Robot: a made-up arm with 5 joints.
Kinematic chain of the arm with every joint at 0, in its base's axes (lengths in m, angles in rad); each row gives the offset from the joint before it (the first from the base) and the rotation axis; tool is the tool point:
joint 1: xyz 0 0 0.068 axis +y
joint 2: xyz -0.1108 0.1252 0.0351 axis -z
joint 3: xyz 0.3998 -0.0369 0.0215 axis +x
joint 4: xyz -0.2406 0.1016 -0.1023 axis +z
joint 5: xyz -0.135 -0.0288 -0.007 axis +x
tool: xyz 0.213 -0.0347 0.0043
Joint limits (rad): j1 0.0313..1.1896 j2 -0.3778..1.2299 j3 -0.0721..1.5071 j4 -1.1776..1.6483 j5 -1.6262..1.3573
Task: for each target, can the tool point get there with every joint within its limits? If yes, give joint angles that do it. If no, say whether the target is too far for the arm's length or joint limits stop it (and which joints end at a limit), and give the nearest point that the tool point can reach.
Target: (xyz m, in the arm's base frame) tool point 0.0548 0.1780 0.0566
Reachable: yes | joints 0.1687 -0.1071 0.8376 -0.7952 -0.3812
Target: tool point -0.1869 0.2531 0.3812
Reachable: no: joint limits stop it (at a limit: joint 1, joint 2, joint 4, joint 5) | nearest point 0.0295 0.2648 0.2807 | short by 0.239 m
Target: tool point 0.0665 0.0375 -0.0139
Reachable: yes | joints 1.0828 0.5815 0.6151 -0.2045 -1.0874
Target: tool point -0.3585 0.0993 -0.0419
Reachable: no: joint limits stop it (at a limit: joint 2, joint 3, joint 4) | nearest point -0.1198 -0.0162 0.0313 | short by 0.275 m
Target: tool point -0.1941 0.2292 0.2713
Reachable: no: joint limits stop it (at a limit: joint 1, joint 2, joint 4, joint 5) | nearest point 0.0166 0.2950 0.2505 | short by 0.222 m
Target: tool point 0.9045 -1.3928 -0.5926
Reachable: no: too far | nearest point 0.1879 -0.0838 0.0768 | short by 1.636 m
